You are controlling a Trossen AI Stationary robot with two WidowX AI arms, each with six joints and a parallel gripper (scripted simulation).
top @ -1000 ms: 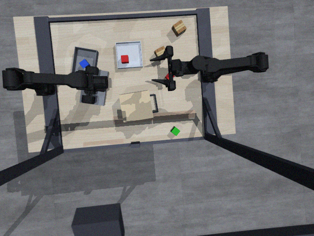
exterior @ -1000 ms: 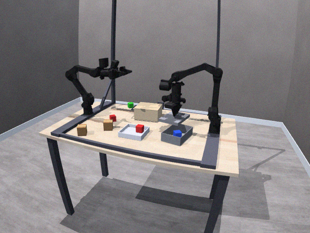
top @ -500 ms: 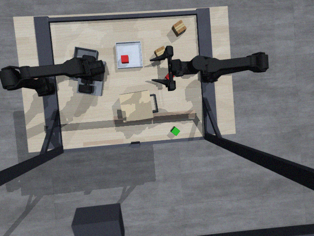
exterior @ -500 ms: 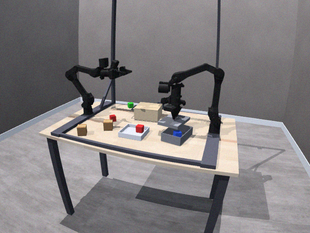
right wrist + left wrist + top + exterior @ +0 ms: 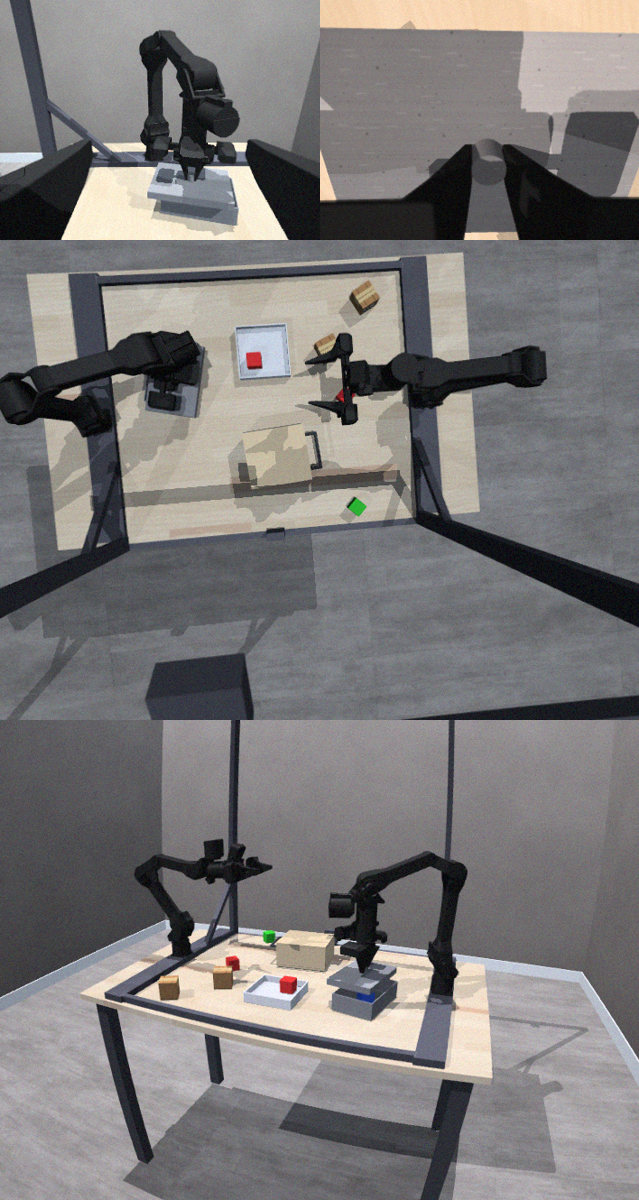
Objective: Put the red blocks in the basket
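Observation:
Now: left hand 30 mm short of the metal box, 20 mm to the right of it and 90 mm above it. Also, from my left hand: white basket (70 mm ahead, 240 mm to the right, 110 mm below); then light wooden cabinet (230 mm behind, 260 mm to the right, 80 mm below); then grey metal lid (40 mm below).

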